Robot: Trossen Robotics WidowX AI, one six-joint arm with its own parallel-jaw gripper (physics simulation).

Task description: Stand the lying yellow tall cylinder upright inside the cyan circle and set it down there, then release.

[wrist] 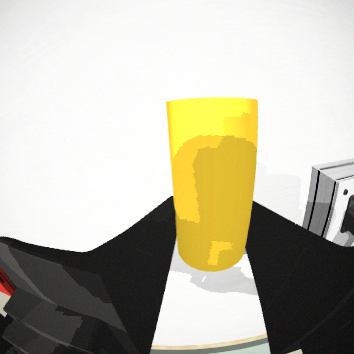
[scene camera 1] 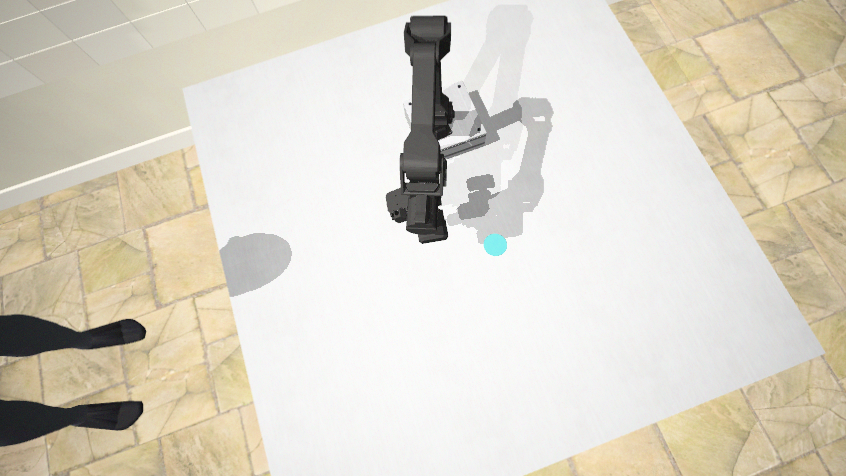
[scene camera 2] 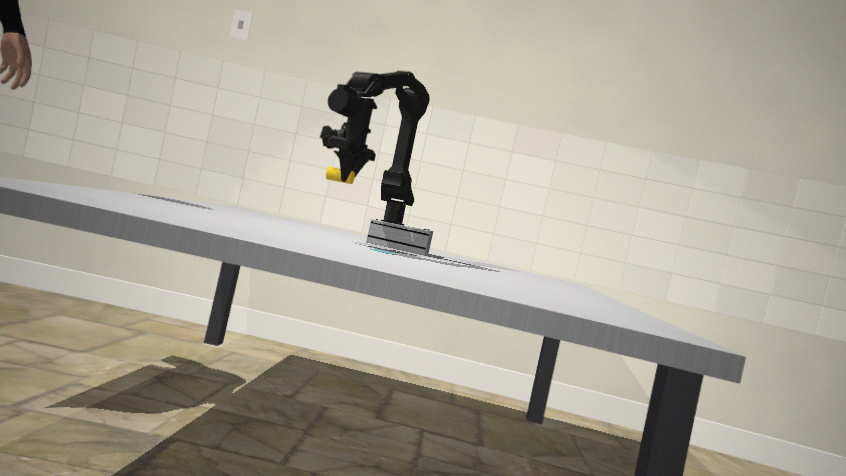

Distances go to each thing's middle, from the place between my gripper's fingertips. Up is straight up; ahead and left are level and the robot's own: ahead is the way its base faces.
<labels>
My gripper is now 20 mm to the left of the yellow cylinder (wrist: 212, 140) and 10 mm below it.
</labels>
